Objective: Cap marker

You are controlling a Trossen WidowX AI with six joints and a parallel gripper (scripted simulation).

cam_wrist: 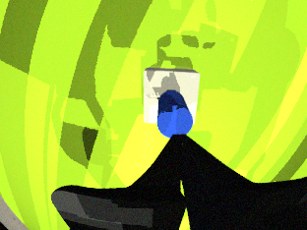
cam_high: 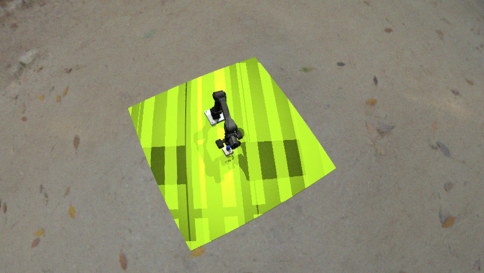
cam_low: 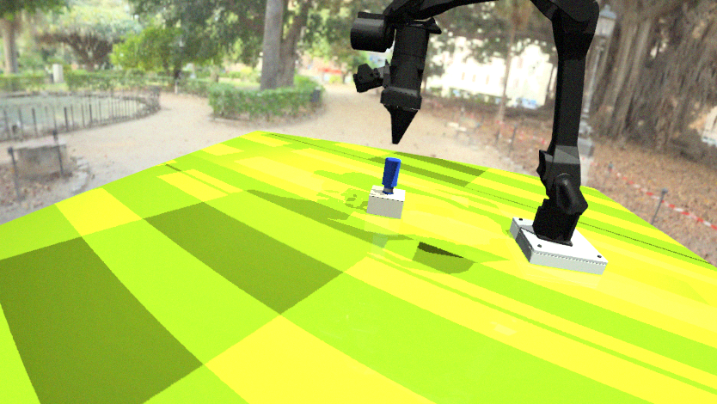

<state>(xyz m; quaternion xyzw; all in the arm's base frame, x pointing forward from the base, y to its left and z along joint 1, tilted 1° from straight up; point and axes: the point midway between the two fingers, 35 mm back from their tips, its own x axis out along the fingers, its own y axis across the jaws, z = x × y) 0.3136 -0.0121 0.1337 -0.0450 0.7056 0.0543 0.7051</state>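
My gripper tip is now 5 cm above the marker cap. From my gripper tip the other things lie so: holder block 11 cm below.
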